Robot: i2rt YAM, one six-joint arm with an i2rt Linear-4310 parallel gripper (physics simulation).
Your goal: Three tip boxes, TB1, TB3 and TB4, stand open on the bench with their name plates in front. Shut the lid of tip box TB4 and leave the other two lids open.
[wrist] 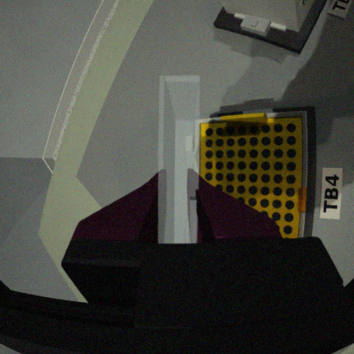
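Tip box TB4 shows in the wrist view as a yellow rack [254, 165] with rows of dark holes, right of the hand. Its name plate [330, 193] lies further right. Its translucent lid [182, 100] stands up along the rack's left side, seen nearly end-on, so the lid is open. My gripper [176, 177] is shut. Its dark purple fingers overlap the lid's lower part in the view; whether they touch it is hard to tell. The hand hides the near end of the box and lid.
Part of another box [277, 12] on a dark base [295, 46] shows at the top right, with a cut-off name plate [342, 6] beside it. A pale green band [95, 100] curves down the left side. A dark shadow falls between the two boxes.
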